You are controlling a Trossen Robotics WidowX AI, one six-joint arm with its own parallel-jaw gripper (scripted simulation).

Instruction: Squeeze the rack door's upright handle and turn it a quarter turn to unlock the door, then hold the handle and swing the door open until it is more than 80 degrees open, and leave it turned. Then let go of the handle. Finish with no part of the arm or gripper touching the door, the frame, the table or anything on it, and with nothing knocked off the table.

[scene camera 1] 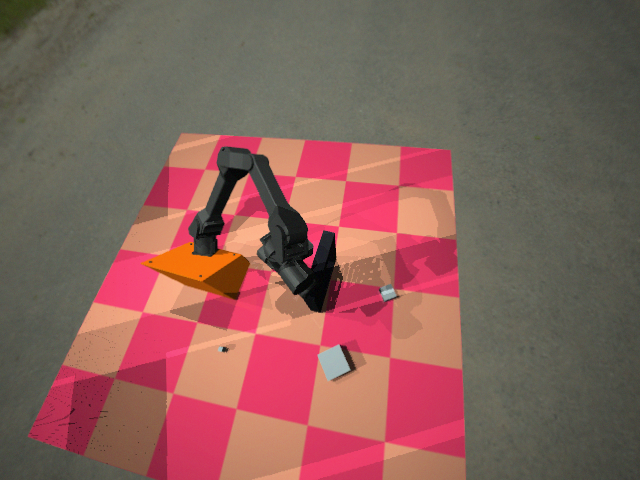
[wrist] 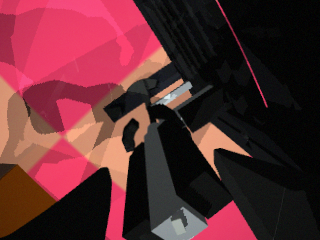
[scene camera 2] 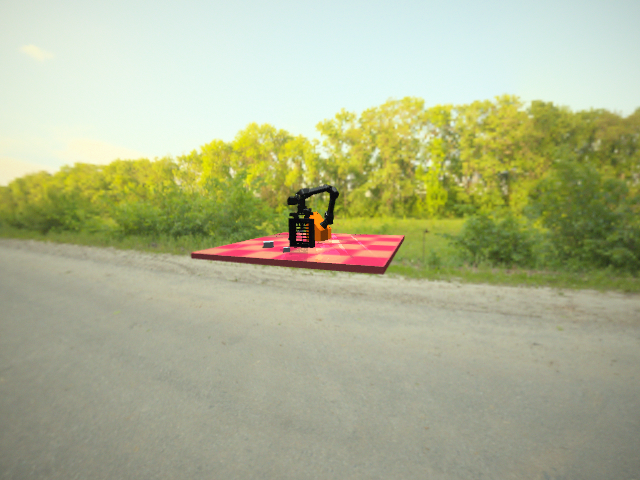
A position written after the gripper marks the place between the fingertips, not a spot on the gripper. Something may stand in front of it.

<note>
In view: the gripper (wrist: 162,165), a black rack door (wrist: 204,47) and a large grey block (scene camera 1: 333,361).
</note>
